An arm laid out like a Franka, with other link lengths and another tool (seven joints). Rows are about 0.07 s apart.
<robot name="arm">
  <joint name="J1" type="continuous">
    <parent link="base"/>
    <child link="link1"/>
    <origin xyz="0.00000 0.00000 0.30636" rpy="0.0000 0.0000 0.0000"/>
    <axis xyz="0 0 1"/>
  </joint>
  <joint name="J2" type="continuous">
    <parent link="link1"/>
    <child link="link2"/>
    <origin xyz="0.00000 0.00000 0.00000" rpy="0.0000 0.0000 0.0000"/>
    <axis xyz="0 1 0"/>
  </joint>
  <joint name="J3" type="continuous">
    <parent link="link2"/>
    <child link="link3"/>
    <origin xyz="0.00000 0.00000 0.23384" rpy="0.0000 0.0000 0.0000"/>
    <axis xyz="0 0 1"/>
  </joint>
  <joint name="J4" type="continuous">
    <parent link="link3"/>
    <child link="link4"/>
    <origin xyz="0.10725 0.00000 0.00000" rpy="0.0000 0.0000 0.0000"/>
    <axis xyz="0 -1 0"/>
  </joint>
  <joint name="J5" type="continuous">
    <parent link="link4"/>
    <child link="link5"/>
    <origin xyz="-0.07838 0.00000 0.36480" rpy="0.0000 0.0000 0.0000"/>
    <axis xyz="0 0 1"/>
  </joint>
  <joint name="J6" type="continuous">
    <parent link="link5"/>
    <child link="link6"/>
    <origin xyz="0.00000 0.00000 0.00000" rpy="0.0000 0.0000 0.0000"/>
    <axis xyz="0 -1 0"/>
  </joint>
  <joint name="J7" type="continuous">
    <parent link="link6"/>
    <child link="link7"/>
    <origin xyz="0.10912 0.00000 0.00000" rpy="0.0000 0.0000 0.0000"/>
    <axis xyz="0 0 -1"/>
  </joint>
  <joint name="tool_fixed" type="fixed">
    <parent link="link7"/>
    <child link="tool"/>
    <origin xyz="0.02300 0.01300 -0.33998" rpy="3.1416 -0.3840 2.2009"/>
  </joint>
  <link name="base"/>
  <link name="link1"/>
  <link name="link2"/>
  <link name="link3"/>
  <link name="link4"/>
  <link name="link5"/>
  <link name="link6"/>
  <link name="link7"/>
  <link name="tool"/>
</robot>
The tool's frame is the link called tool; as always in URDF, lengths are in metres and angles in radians. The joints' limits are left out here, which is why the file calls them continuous.
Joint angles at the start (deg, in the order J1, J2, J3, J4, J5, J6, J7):
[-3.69 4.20 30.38 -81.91 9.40 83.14 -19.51]
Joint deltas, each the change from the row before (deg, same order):
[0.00 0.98 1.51 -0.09 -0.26 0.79 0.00]
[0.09 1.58 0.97 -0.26 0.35 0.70 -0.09]
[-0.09 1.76 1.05 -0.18 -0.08 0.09 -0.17]
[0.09 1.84 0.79 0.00 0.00 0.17 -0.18]
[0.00 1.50 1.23 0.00 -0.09 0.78 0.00]
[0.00 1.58 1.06 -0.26 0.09 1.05 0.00]
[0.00 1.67 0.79 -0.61 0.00 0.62 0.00]
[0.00 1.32 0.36 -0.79 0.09 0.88 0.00]
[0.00 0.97 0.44 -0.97 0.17 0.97 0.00]
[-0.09 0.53 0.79 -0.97 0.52 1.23 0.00]
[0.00 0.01 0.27 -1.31 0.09 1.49 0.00]
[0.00 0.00 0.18 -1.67 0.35 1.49 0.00]
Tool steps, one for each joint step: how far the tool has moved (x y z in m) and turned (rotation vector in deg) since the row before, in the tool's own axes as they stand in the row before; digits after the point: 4 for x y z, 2 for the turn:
[0.0008 0.0116 0.0104 0.44 0.47 -1.22]
[-0.0016 0.0097 0.0152 -0.09 1.56 -0.99]
[-0.0017 0.0046 0.0171 0.43 1.92 -0.69]
[-0.0024 0.0052 0.0155 0.21 1.81 -0.73]
[-0.0017 0.0100 0.0120 0.02 0.98 -1.03]
[-0.0033 0.0095 0.0131 -0.26 1.13 -0.91]
[-0.0039 0.0040 0.0173 0.04 1.77 -0.41]
[-0.0058 0.0017 0.0139 -0.22 1.33 -0.09]
[-0.0042 0.0028 0.0133 -0.17 1.12 -0.18]
[-0.0009 0.0081 0.0106 -0.43 0.71 -0.64]
[-0.0043 0.0025 0.0072 -0.15 -0.06 -0.09]
[-0.0040 0.0015 0.0103 -0.23 0.35 0.06]

